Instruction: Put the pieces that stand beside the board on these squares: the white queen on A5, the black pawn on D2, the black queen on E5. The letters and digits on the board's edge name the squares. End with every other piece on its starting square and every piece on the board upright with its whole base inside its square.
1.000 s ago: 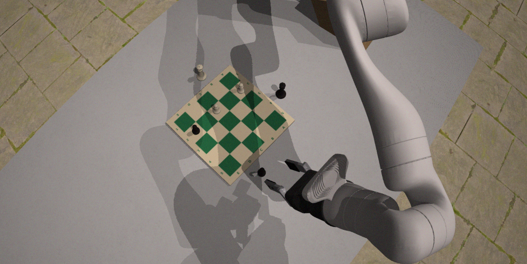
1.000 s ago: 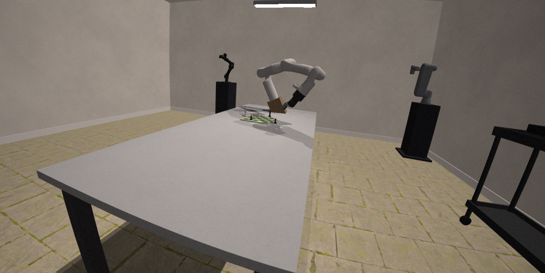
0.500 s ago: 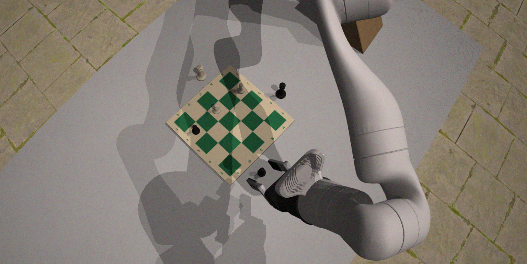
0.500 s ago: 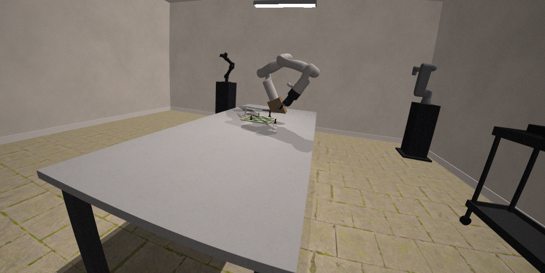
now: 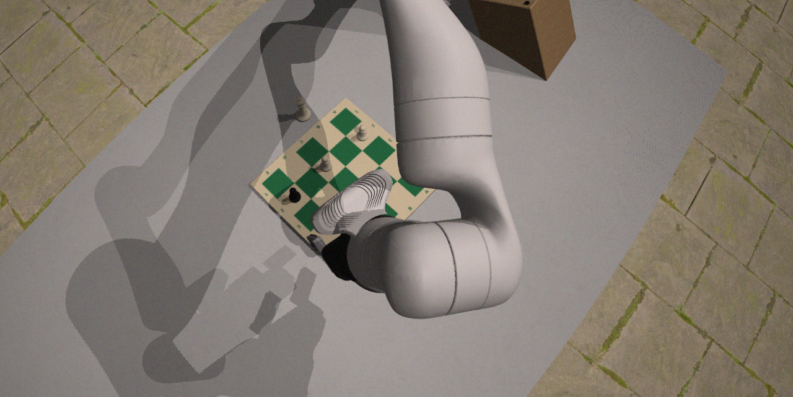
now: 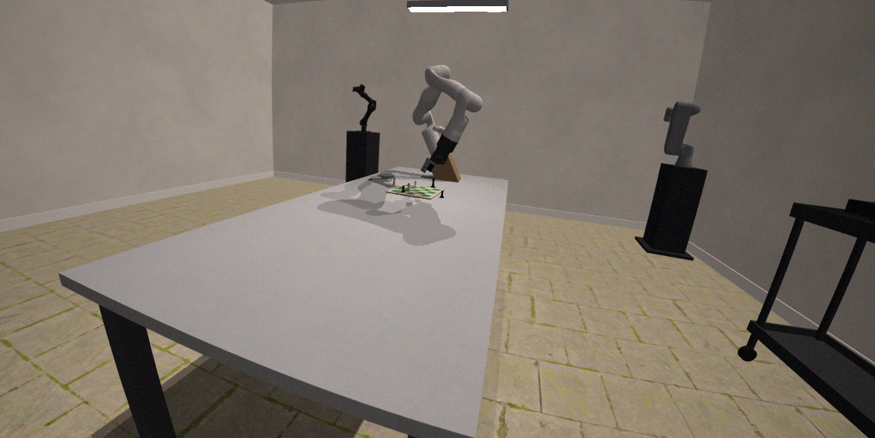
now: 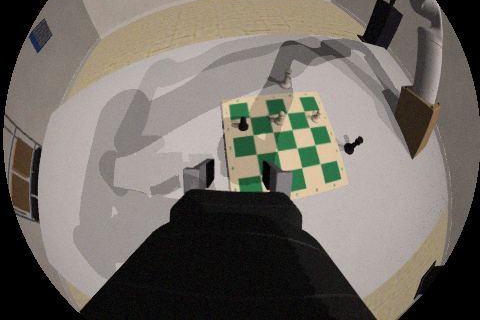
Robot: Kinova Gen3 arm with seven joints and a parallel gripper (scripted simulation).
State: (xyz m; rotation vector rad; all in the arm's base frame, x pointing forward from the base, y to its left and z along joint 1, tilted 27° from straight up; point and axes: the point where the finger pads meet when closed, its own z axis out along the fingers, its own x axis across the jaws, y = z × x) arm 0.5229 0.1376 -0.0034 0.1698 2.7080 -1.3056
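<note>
The white queen lies 22 cm to the right of my hand, 12 cm behind it and 11 cm below it. Round my hand: chessboard 13 cm below, 9 cm behind, 8 cm to the right; then black queen 23 cm behind, 11 cm below, 5 cm to the right.
</note>
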